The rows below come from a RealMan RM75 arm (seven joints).
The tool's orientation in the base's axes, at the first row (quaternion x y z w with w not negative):
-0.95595 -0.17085 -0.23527 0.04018
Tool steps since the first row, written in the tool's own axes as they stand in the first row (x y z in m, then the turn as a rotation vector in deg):
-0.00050 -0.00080 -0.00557 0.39 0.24 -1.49
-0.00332 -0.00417 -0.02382 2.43 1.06 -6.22
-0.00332 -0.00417 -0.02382 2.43 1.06 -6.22
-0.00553 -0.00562 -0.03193 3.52 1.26 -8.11
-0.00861 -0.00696 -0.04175 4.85 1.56 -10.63
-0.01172 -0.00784 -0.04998 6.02 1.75 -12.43
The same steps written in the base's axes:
-0.00312 -0.00028 0.00470 -0.24 -0.34 1.50
-0.01459 -0.00085 0.01955 -0.33 -1.22 6.64
-0.01459 -0.00085 0.01955 -0.33 -1.22 6.64
-0.02046 -0.00145 0.02571 -0.18 -1.37 8.82
-0.02777 -0.00268 0.03298 -0.07 -1.64 11.67
-0.03424 -0.00411 0.03882 0.19 -1.74 13.81

